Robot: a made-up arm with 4 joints.
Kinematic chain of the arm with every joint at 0, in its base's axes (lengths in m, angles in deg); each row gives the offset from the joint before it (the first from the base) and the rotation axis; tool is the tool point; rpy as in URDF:
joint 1: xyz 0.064 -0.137 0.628 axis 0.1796 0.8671 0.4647
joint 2: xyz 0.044 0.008 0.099 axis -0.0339 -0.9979 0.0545
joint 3: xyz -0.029 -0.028 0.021 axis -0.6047 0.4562 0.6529
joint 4: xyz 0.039 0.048 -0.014 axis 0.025 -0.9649 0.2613
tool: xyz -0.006 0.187 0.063 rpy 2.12 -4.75 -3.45
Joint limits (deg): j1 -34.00..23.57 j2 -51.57..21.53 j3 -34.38..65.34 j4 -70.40..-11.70
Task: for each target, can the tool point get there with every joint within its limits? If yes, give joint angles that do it. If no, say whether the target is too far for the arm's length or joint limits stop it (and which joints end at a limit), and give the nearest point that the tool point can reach.
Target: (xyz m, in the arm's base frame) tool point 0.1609 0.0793 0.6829
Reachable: yes | joints -0.11 2.92 17.78 -63.70
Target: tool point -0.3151 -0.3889 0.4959
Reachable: no: too far | nearest point -0.0621 -0.0123 0.6383 | short by 0.476 m
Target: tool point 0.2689 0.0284 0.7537
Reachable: yes | joints 0.25 -43.14 -20.94 -27.42
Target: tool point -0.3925 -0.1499 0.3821
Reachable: no: too far | nearest point -0.0481 -0.0088 0.6102 | short by 0.437 m
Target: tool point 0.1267 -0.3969 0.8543
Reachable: no: joint limits stop it (at a limit: joint 1, joint 3, joint 4) | nearest point 0.2575 -0.0731 0.8410 | short by 0.349 m
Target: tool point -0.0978 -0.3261 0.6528
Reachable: no: joint limits stop it (at a limit: joint 1, joint 3, joint 4) | nearest point -0.0734 -0.0159 0.6787 | short by 0.312 m
